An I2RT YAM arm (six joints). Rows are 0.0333 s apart.
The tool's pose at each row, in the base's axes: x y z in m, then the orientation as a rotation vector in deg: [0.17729, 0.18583, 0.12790, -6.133, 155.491, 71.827]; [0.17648, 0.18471, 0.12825, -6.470, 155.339, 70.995]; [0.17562, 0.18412, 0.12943, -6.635, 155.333, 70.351]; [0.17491, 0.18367, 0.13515, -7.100, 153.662, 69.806]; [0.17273, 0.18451, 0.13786, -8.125, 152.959, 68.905]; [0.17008, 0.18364, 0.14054, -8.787, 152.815, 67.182]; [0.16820, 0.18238, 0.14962, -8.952, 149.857, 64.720]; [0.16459, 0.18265, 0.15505, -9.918, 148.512, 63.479]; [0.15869, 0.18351, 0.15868, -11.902, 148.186, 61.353]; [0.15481, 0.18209, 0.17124, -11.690, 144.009, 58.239]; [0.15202, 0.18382, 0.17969, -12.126, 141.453, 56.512]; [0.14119, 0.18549, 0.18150, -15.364, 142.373, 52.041]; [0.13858, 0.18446, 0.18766, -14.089, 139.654, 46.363]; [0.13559, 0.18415, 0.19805, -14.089, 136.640, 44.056]
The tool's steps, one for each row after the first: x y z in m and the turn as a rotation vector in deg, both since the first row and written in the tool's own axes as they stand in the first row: [0.00074, -0.00036, -0.00116, 0.460, -0.301, -0.437]; [0.00140, 0.00025, -0.00246, 0.849, -0.469, -0.676]; [0.00115, 0.00435, -0.00653, 0.753, -1.894, -1.718]; [0.00285, 0.00720, -0.00786, 1.091, -2.446, -2.797]; [0.00502, 0.00899, -0.01051, 2.109, -2.907, -3.620]; [0.00537, 0.01523, -0.01748, 2.951, -6.101, -5.423]; [0.00803, 0.01994, -0.02113, 3.372, -7.283, -6.814]; [0.01325, 0.02397, -0.02342, 4.574, -7.508, -8.606]; [0.01500, 0.03298, -0.03294, 5.638, -11.999, -10.853]; [0.01634, 0.04080, -0.03733, 6.152, -14.482, -12.547]; [0.02672, 0.04462, -0.03836, 9.262, -13.709, -15.122]; [0.02828, 0.04891, -0.04336, 12.696, -17.940, -16.621]; [0.02951, 0.05689, -0.05056, 13.661, -21.054, -18.371]
